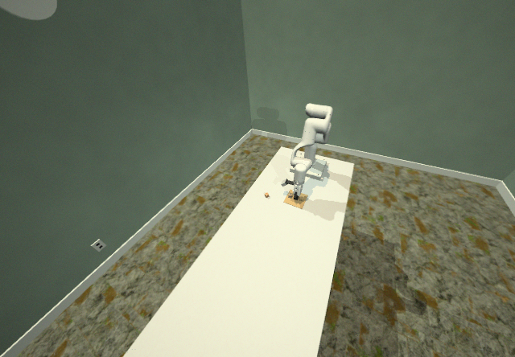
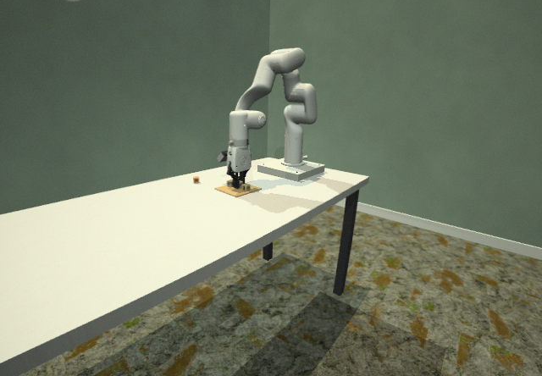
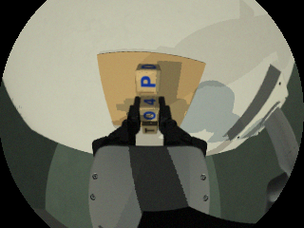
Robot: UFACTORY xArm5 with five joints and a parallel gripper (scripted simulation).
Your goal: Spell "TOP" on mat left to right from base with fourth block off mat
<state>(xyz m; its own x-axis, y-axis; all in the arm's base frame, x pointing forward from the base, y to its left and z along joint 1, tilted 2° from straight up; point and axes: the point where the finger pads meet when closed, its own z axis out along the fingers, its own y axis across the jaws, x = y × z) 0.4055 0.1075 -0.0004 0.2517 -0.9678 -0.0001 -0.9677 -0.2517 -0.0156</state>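
My gripper is now 3 cm above the tan mat.
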